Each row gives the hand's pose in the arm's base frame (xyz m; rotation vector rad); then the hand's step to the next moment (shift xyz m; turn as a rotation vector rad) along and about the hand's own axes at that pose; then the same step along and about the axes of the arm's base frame.
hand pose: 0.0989 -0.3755 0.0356 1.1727 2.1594 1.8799
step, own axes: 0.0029 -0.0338 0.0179 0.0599 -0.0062 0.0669
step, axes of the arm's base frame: -0.0101 0.0173 -0.0327 -0.0127 0.0891 0.0028
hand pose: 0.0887 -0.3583 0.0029 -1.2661 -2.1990 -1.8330
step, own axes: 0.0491 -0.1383 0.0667 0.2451 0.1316 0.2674
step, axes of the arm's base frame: -0.0815 0.0845 -0.1105 0.0353 0.3572 0.1417
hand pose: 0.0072 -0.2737 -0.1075 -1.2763 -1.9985 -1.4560
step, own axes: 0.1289 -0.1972 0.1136 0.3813 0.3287 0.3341
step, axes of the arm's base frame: -0.2061 0.1472 -0.0654 0.1394 0.4906 0.3239
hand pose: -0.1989 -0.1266 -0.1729 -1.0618 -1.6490 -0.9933
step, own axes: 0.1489 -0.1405 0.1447 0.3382 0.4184 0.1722
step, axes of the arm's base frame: -0.2022 0.1226 0.0832 0.2753 0.3587 0.3386
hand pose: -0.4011 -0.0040 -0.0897 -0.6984 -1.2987 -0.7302
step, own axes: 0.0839 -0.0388 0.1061 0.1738 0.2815 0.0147
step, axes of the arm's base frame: -0.0832 0.0548 0.0994 0.2380 0.1648 0.1608
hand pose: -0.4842 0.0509 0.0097 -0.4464 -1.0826 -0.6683
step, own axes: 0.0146 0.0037 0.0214 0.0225 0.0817 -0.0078
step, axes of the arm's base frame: -0.0070 0.0122 0.0221 0.0684 0.0479 0.0162
